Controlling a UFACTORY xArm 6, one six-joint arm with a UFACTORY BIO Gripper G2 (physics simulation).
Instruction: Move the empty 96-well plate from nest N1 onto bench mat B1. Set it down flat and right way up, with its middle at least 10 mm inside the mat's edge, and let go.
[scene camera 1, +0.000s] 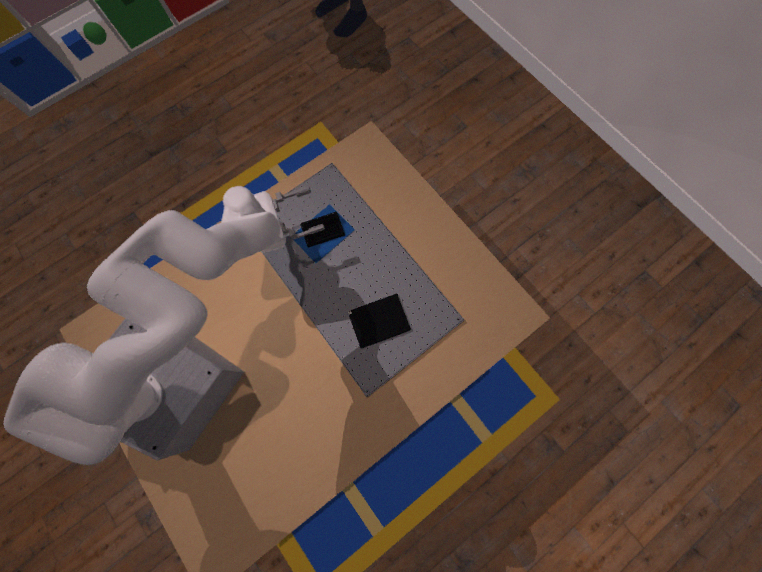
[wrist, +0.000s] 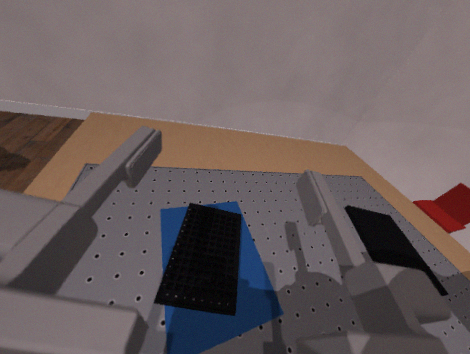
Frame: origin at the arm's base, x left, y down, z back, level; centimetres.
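Seen in the pictures: hand, its tool point: (scene camera 1: 309, 210) (wrist: 233, 177).
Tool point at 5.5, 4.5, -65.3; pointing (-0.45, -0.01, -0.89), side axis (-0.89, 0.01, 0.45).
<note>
A point is followed by its place in that frame, as x, y, z.
The black 96-well plate (scene camera 1: 334, 225) @(2.7, 18.3, -69.8) (wrist: 205, 260) @(5.7, 17.9, -64.8) lies flat, wells upward, on the blue bench mat (scene camera 1: 320, 251) @(0.1, 19.3, -60.5) (wrist: 172, 220) @(8.4, 19.3, -72.1). It sits at an angle to the mat, and blue shows around much of it. My gripper (scene camera 1: 313, 209) @(5.5, 4.5, -65.3) (wrist: 227, 177) @(5.5, 4.5, -65.3) is open and empty, with its fingers wide apart. It is raised above and back from the plate; one finger crosses over the plate in the scene view. The black nest (scene camera 1: 379, 320) @(-29.5, 18.4, -56.7) (wrist: 385, 237) @(-29.3, 18.4, -57.9) stands apart from the mat, with no plate visible on it.
The grey perforated board (scene camera 1: 400, 264) @(-22.0, 19.6, -74.7) (wrist: 270, 190) @(-11.7, 19.5, -74.8) carries the mat and the nest. It lies on the tan table top (scene camera 1: 492, 295) @(-50.1, 20.8, -86.8) (wrist: 215, 142) @(-6.3, 20.8, -94.9). The arm's shadow falls across the board. Coloured bins (scene camera 1: 30, 70) stand far off at the upper left.
</note>
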